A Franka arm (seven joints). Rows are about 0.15 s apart.
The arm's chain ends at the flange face. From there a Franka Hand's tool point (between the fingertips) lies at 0.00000 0.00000 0.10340 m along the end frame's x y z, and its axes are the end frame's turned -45 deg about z.
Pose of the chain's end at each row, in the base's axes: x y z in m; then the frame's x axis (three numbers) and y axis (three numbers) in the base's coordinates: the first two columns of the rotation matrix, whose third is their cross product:
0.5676 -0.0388 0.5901 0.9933 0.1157 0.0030 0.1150 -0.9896 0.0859
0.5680 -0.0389 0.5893 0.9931 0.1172 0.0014 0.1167 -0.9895 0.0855
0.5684 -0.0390 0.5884 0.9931 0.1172 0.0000 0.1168 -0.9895 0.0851
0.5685 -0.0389 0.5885 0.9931 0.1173 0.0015 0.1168 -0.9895 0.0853
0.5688 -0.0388 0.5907 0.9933 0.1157 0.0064 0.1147 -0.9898 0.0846
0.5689 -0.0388 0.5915 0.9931 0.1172 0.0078 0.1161 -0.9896 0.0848
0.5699 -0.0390 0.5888 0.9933 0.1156 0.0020 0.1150 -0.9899 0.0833
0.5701 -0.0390 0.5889 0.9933 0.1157 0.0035 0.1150 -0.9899 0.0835
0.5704 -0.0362 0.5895 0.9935 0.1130 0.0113 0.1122 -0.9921 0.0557
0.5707 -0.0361 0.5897 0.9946 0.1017 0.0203 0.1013 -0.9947 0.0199
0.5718 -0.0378 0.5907 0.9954 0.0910 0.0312 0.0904 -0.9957 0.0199
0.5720 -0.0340 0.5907 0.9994 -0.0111 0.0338 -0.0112 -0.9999 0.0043
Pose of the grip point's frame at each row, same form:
0.5689 -0.0476 0.4871 0.6211 0.7816 -0.0586 0.7837 -0.6179 0.0629
0.5692 -0.0477 0.4863 0.6197 0.7826 -0.0595 0.7847 -0.6168 0.0614
0.5694 -0.0477 0.4854 0.6196 0.7826 -0.0602 0.7848 -0.6168 0.0602
0.5697 -0.0476 0.4855 0.6196 0.7826 -0.0593 0.7848 -0.6167 0.0614
0.5705 -0.0474 0.4877 0.6213 0.7817 -0.0553 0.7835 -0.6181 0.0643
0.5707 -0.0474 0.4885 0.6201 0.7826 -0.0544 0.7843 -0.6169 0.0655
0.5711 -0.0475 0.4858 0.6211 0.7817 -0.0575 0.7837 -0.6182 0.0603
0.5715 -0.0475 0.4859 0.6211 0.7818 -0.0566 0.7837 -0.6182 0.0615
0.5722 -0.0418 0.4863 0.6232 0.7814 -0.0314 0.7818 -0.6216 0.0474
0.5730 -0.0379 0.4863 0.6317 0.7753 0.0003 0.7749 -0.6314 0.0284
0.5752 -0.0396 0.4874 0.6399 0.7684 0.0080 0.7678 -0.6397 0.0361
0.5755 -0.0345 0.4874 0.7146 0.6992 0.0209 0.6988 -0.7149 0.0269

